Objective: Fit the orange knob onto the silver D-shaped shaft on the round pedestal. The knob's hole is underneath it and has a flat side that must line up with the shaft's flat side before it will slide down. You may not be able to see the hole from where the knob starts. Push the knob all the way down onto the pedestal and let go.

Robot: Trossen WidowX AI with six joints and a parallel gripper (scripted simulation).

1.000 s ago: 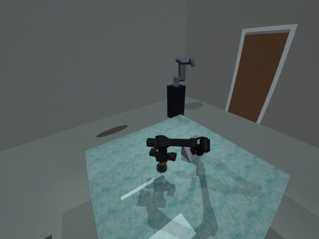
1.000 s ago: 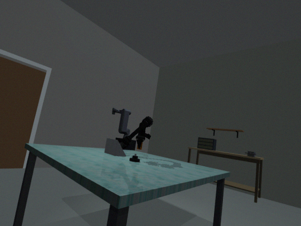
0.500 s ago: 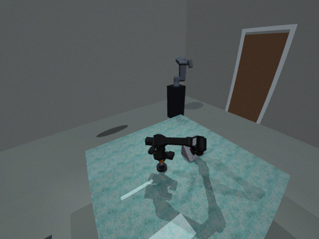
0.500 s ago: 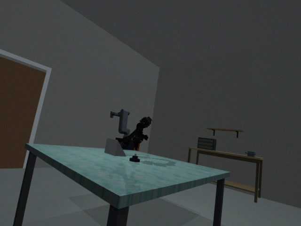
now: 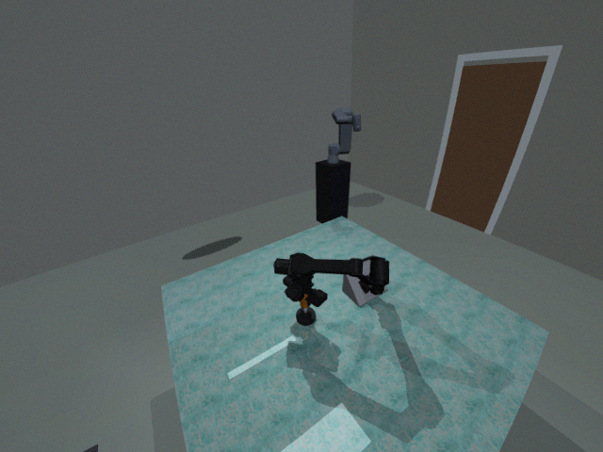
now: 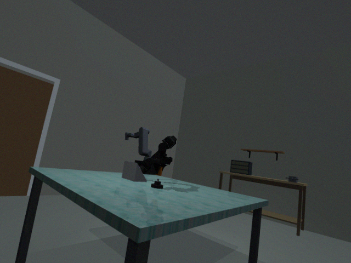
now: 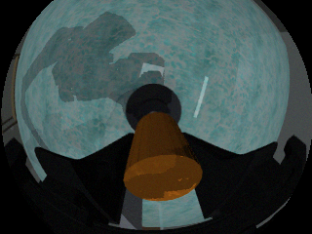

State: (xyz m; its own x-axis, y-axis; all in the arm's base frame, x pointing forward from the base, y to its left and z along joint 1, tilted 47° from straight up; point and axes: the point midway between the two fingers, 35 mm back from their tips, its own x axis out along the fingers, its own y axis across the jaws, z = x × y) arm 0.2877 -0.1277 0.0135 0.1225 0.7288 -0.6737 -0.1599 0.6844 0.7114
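Right now my gripper tip is 4 cm below the orange knob. From my gripper tip the other things lie so: round black pedestal (6 cm below).
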